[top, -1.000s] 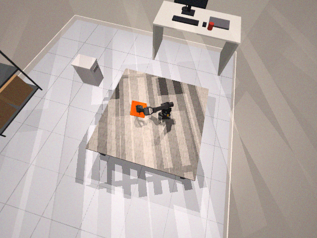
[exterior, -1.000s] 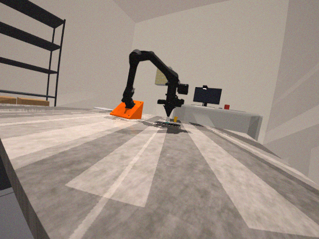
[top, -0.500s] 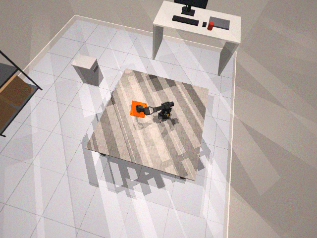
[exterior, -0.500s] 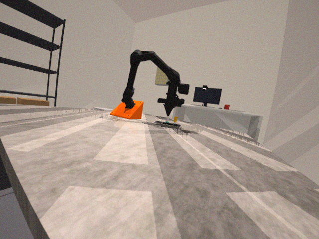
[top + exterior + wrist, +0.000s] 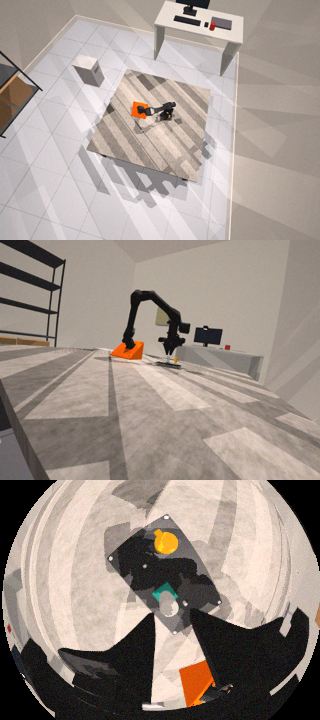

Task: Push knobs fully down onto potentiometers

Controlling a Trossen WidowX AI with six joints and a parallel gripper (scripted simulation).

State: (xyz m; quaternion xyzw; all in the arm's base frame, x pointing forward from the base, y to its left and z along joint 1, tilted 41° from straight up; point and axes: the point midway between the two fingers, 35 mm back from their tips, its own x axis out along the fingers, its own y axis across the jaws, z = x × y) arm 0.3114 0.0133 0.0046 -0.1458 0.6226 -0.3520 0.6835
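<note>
Right now the white knob is 30 mm below my gripper tip. Also, from my gripper tip: orange knob 60 mm ahead, 20 mm to the right, 20 mm below.
</note>
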